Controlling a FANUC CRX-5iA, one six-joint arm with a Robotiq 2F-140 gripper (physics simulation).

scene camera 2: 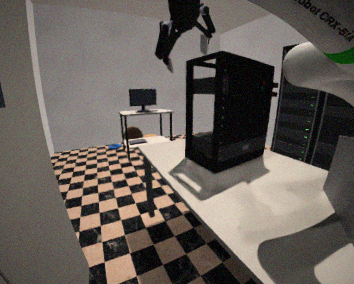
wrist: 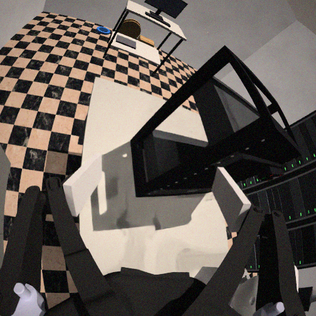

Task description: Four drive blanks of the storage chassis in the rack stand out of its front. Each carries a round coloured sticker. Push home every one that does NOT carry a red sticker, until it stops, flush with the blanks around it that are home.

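Places are measured from the arm's base along level axes (x ahead, y left, z up), in centimetres.
Where they show: gripper, fingertip midpoint: [scene camera 2: 187, 61].
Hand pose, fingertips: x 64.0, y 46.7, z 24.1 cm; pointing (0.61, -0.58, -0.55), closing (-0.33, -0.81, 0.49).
Note:
Each offset is from my fingertips to the top centre of the thing. "pt": to the spot under its first point. Level surfaces: height alone.
The black rack [scene camera 2: 245, 105] [wrist: 180, 95] stands on the table, with its open frame side toward the scene camera. Inside it a dark unit [scene camera 2: 202, 85] sits high up and another dark unit {pt dx +1.6, dy -48.6, dz -42.5 cm} [scene camera 2: 244, 148] with a small pale label sits low down; which is the storage chassis I cannot tell. Two small dark pieces {pt dx -5.6, dy -68.2, dz -7.9 cm} [scene camera 2: 275, 90] stick out past the rack's right edge. The drive blanks' faces and sticker colours cannot be made out in either view. My gripper [scene camera 2: 186, 55] [wrist: 158, 172] is wide open and empty, in the air above the rack's height, toward its left side in the scene view.
The white table {dz -53.4 cm} [scene camera 2: 295, 180] [wrist: 107, 107] carries the rack and its shadow. Tall server cabinets [scene camera 2: 295, 125] [wrist: 272, 207] with green lights stand beyond on the right. A desk [scene camera 2: 150, 111] with a monitor [scene camera 2: 142, 97] [wrist: 172, 6] stands at the back. The arm's white link reaches in from the upper right.

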